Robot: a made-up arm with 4 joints. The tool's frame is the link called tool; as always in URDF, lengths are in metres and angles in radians.
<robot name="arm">
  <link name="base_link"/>
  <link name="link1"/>
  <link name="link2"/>
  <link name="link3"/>
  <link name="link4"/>
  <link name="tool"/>
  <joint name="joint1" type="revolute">
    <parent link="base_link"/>
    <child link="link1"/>
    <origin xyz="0 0 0.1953" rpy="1.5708 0 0"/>
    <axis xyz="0 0 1"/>
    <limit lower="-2.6" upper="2.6" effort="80" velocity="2.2"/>
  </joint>
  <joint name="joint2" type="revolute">
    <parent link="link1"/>
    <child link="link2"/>
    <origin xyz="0.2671 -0.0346 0.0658" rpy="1.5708 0 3.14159"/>
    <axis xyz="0 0 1"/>
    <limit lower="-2.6" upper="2.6" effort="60" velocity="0.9"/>
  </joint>
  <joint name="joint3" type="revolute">
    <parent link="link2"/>
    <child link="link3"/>
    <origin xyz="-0.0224 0.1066 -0.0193" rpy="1.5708 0 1.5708"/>
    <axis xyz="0 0 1"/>
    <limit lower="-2.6" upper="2.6" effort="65" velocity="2.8"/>
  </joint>
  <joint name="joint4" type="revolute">
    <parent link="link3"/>
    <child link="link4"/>
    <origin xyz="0.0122 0.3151 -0.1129" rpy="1.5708 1.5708 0"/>
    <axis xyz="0 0 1"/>
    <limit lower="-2.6" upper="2.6" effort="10" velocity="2"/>
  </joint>
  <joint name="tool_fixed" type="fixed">
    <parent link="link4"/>
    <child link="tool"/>
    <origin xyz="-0.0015 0.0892 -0.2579" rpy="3.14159 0 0"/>
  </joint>
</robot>
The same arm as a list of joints. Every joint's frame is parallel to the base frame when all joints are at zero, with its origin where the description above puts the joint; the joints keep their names.
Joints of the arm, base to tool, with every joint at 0 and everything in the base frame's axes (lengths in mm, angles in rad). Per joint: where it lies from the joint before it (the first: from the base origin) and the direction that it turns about. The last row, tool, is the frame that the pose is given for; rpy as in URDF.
joint1: xyz 0.0 0.0 195.3 axis -y
joint2: xyz 267.1 -65.8 -34.6 axis +z
joint3: xyz 22.4 -106.6 -19.3 axis -x
joint4: xyz 112.9 -12.2 315.1 axis -z
tool: xyz -1.5 -89.2 257.9 rpy 0.0000 0.0000 0.0000
Joint limits (rad, base to tool): -2.6000..2.6000 -2.6000..2.6000 -2.6000..2.6000 -2.6000..2.6000

